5 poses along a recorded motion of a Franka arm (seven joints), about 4.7 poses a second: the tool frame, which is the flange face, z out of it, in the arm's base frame.
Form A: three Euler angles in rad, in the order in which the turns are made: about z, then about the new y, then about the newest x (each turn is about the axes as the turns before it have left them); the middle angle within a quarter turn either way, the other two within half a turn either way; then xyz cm.
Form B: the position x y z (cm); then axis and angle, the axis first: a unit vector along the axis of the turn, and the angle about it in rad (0 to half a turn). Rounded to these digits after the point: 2 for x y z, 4 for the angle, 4 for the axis.
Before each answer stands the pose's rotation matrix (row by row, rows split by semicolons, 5 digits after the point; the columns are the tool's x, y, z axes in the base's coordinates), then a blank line. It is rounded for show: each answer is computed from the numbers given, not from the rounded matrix.
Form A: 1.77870 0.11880 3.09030 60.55 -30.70 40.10
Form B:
-0.20495 0.97592 0.07460; 0.97157 0.21208 -0.10523; -0.11852 0.05091 -0.99165

60.55 -30.70 40.10 0.6286 0.7775 -0.0175 3.0171
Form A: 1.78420 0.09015 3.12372 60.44 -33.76 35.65
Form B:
-0.21093 0.97682 0.03653; 0.97335 0.21333 -0.08419; -0.09003 0.01780 -0.99578

60.44 -33.76 35.65 0.6273 0.7785 -0.0214 3.0602
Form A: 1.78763 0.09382 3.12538 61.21 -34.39 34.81
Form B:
-0.21419 0.97613 0.03598; 0.97229 0.21659 -0.08799; -0.09368 0.01614 -0.99547

61.21 -34.39 34.81 0.6260 0.7795 -0.0231 3.0583
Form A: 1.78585 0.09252 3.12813 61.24 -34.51 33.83
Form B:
-0.21249 0.97661 0.03287; 0.97279 0.21460 -0.08738; -0.09239 0.01340 -0.99563

61.24 -34.51 33.83 0.6267 0.7789 -0.0238 3.0611
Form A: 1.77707 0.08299 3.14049 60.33 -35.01 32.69
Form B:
-0.20411 0.97878 0.01806; 0.97543 0.20490 -0.08091; -0.08289 0.00110 -0.99656

60.33 -35.01 32.69 0.6303 0.7759 -0.0257 3.0765
